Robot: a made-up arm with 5 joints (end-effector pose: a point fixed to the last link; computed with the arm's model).
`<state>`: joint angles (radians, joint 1 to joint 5).
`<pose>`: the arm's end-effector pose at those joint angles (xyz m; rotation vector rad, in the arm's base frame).
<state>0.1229 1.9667 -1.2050 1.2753 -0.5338</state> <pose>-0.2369 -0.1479 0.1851 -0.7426 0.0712 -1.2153</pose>
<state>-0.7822 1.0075 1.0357 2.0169 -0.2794</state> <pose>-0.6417 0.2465 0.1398 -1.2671 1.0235 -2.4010</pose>
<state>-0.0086 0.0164 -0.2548 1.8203 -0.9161</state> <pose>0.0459 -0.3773 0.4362 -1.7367 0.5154 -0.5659</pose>
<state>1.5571 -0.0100 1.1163 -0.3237 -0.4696</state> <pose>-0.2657 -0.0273 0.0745 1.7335 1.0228 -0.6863</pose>
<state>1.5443 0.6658 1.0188 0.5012 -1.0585</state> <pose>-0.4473 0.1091 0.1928 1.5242 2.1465 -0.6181</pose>
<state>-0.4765 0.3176 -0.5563 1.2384 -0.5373</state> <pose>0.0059 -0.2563 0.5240 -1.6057 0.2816 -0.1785</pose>
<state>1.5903 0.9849 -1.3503 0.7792 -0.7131</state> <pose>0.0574 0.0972 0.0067 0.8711 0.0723 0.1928</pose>
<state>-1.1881 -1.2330 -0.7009 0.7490 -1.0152</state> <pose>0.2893 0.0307 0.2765 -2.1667 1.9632 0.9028</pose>
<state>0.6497 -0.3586 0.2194 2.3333 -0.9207</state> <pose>0.0617 -0.4810 0.2048 -1.7596 0.5391 -0.5775</pose>
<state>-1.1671 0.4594 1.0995 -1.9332 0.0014</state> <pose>-0.3224 0.4124 0.4398 0.6271 -1.4984 0.1284</pose>
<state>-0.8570 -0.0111 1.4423 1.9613 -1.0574</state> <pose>-0.5201 0.2111 0.5899 1.0757 -0.7029 2.5254</pose>
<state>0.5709 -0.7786 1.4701 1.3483 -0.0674</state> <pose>-0.2835 -0.4444 0.3627 -1.2716 0.6779 -0.4692</pose>
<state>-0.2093 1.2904 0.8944 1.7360 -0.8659</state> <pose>-0.5393 0.3010 0.1129 -0.0143 1.5540 -2.3345</pose>
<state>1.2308 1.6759 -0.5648 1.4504 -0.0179</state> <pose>-0.4246 0.1996 -0.0201 -0.0123 0.6836 -0.9531</pose>
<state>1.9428 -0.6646 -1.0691 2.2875 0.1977</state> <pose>0.5190 0.1083 0.2182 -0.0361 -1.8700 -0.2670</pose>
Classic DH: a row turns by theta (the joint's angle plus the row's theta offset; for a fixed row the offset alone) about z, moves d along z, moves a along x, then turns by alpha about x. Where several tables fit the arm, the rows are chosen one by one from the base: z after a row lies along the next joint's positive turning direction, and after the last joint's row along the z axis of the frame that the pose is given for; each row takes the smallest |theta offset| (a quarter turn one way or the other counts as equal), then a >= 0, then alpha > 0; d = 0 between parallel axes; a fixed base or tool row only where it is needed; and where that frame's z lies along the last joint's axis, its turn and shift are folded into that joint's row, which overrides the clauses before.
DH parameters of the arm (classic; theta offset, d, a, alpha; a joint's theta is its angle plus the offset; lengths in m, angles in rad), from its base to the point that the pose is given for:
base (fixed): 1.5708 0.2681 0.1234 1.5708
joint 1: -0.525 -0.009 -0.0283 1.4345
joint 2: 0.8095 -0.0545 -0.1393 0.5302
joint 3: -0.8406 -0.1012 -0.3228 1.4534
joint 4: 1.4324 -0.1088 0.1856 -1.5452
joint 5: 1.5628 -0.0704 -0.0969 -1.5723
tool (fixed): -0.0165 -0.0146 0 0

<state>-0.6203 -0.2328 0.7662 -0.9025 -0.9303</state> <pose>-0.1143 0.0758 0.6352 0.2818 0.6126 -0.4119</pose>
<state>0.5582 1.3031 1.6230 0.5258 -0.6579</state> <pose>-0.2580 0.4514 0.3520 1.3044 1.3099 -2.4938</pose>
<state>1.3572 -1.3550 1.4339 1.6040 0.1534</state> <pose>0.0735 -0.4747 -0.0723 -0.9040 -0.0257 0.1896</pose>
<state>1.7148 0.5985 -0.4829 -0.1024 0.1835</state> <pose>-0.1169 0.1868 0.0466 1.9317 -0.1780 -0.3537</pose>
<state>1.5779 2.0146 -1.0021 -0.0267 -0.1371</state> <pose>-0.1426 0.2200 0.1829 1.5747 -0.0247 -1.1742</pose>
